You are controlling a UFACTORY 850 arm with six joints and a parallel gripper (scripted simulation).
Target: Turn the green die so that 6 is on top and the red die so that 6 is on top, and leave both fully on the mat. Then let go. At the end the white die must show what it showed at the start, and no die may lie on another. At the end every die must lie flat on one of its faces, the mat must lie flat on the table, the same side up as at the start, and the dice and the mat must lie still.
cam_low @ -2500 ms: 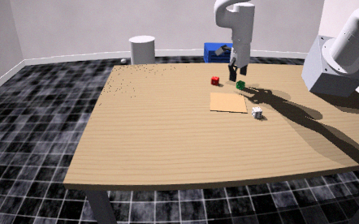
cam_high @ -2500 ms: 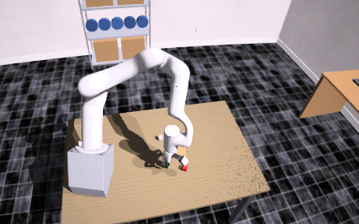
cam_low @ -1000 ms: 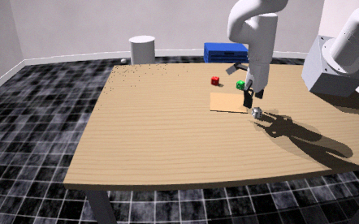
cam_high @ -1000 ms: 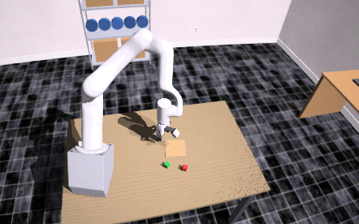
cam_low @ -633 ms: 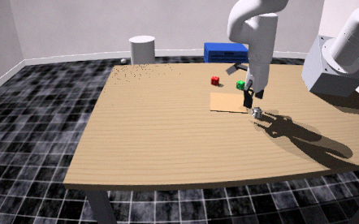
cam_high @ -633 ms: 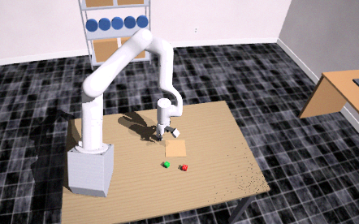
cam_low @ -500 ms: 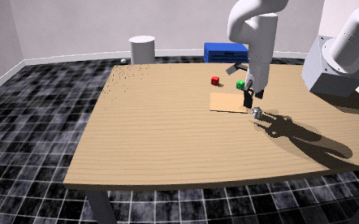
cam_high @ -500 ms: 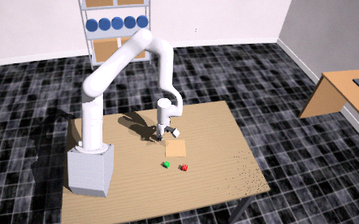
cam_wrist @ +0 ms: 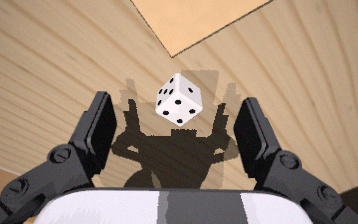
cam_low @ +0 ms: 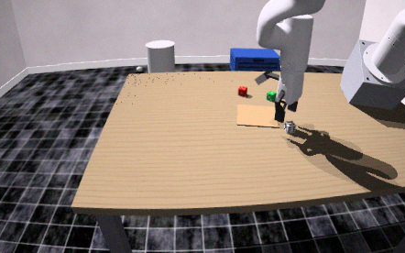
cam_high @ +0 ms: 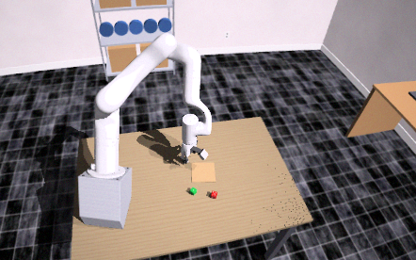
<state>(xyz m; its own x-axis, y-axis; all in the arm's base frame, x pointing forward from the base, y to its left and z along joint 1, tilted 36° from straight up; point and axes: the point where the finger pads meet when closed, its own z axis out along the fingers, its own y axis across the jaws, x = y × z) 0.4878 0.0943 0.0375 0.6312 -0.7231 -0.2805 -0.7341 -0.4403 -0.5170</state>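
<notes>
The white die is 50 mm below my hand, 20 mm behind it and 10 mm to the left of it. The rest, counted from my hand: red die 270 mm to the right, 70 mm ahead, 50 mm below; then tan mat 90 mm to the right, 60 mm below, 60 mm ahead; then green die 210 mm to the right, 50 mm below, 30 mm behind.
</notes>
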